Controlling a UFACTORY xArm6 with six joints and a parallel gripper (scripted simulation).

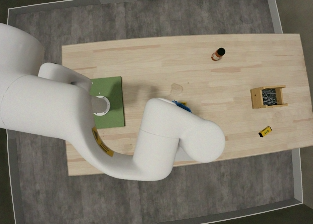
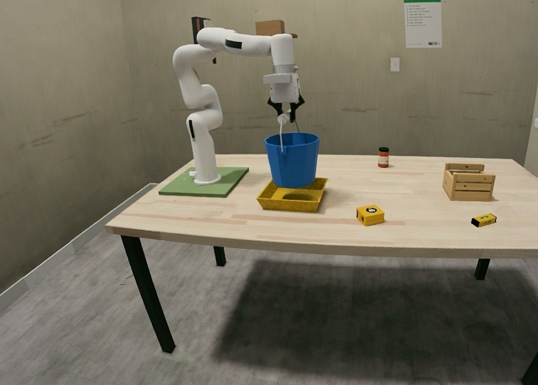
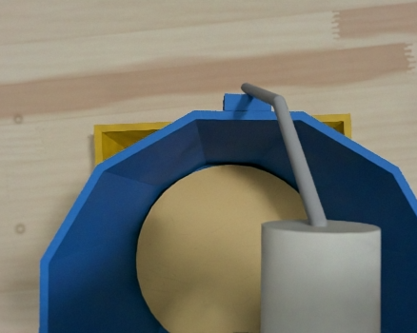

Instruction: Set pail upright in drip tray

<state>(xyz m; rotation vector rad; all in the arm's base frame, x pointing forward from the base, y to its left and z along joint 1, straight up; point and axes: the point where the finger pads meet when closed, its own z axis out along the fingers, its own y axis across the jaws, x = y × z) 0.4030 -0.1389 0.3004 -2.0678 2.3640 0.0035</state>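
My hand is 10 cm above the blue pail and 1 cm short of it. Also, from my hand: wire handle (3 cm below); then yellow drip tray (30 cm below, 1 cm ahead); then small yellow level (68 cm ahead, 31 cm below, 16 cm to the right).
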